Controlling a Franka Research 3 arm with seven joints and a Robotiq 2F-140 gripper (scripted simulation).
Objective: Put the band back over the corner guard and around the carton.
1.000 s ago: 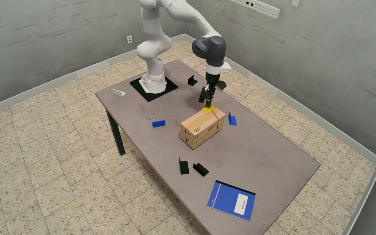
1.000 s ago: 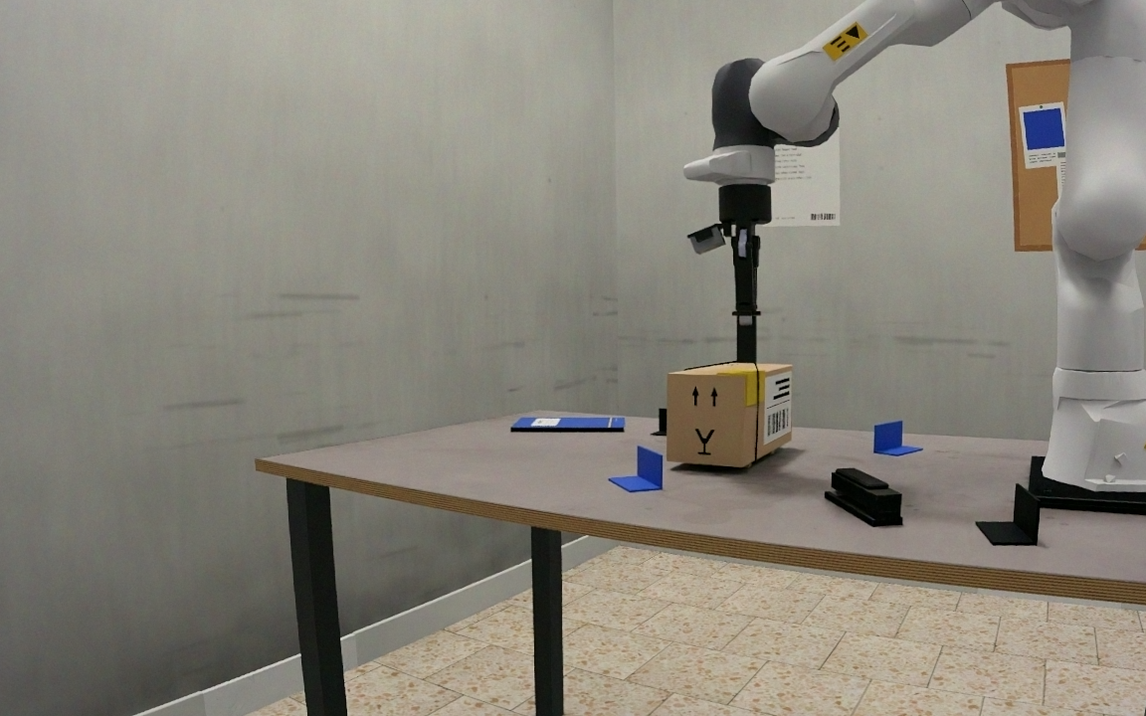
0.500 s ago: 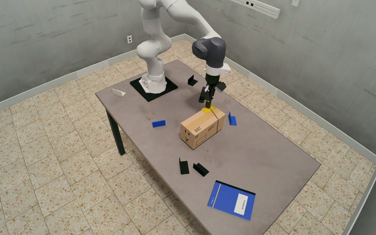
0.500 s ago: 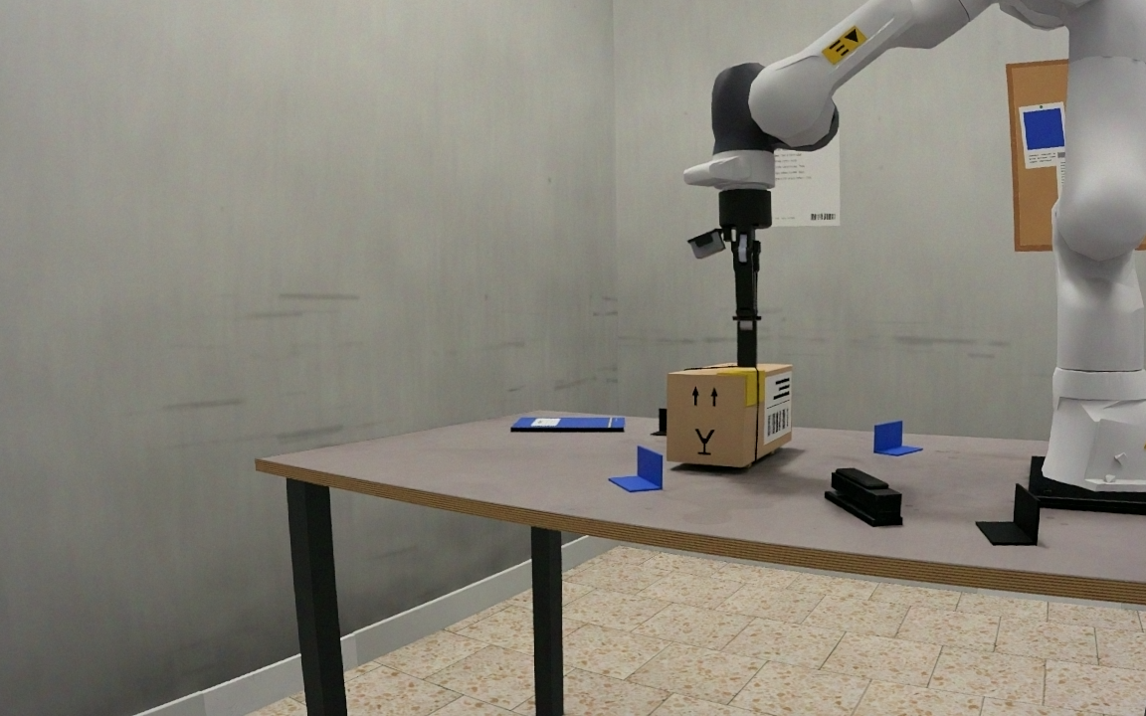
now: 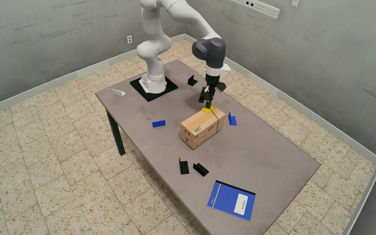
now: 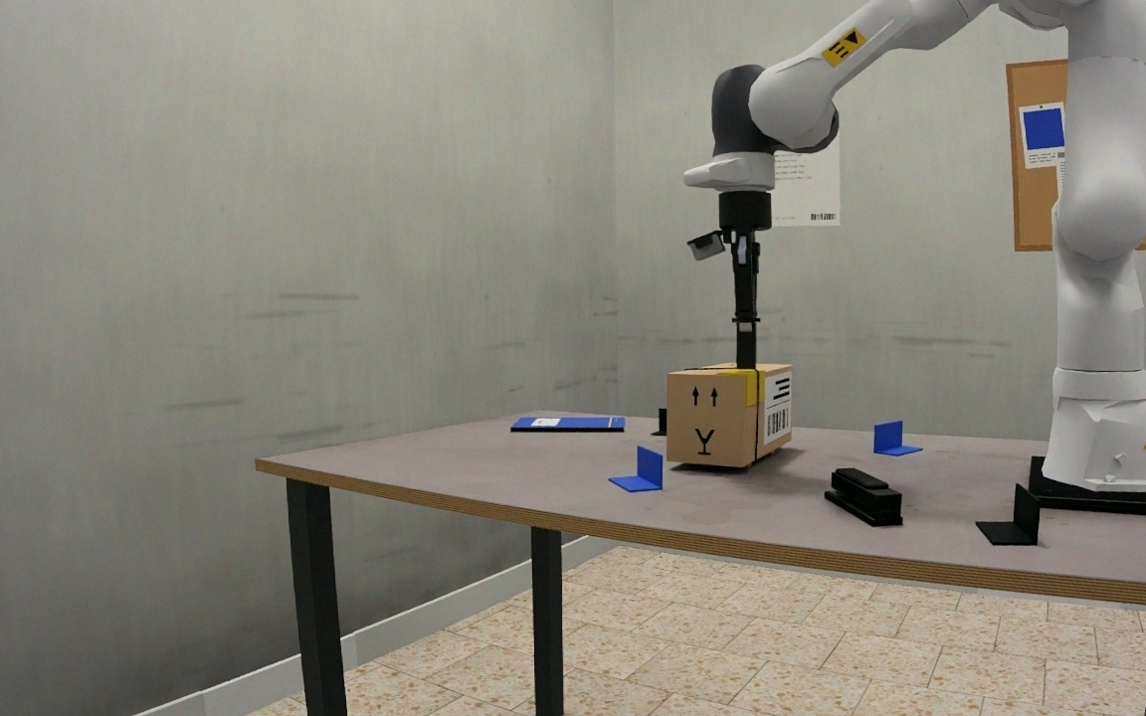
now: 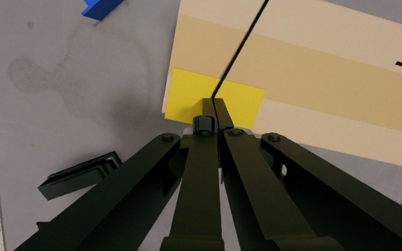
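Right now the yellow corner guard is 50 mm below my hand. Also, from my hand: brown carton (50 mm ahead, 80 mm to the right, 100 mm below); then blue notebook (460 mm ahead, 250 mm to the right, 170 mm below).
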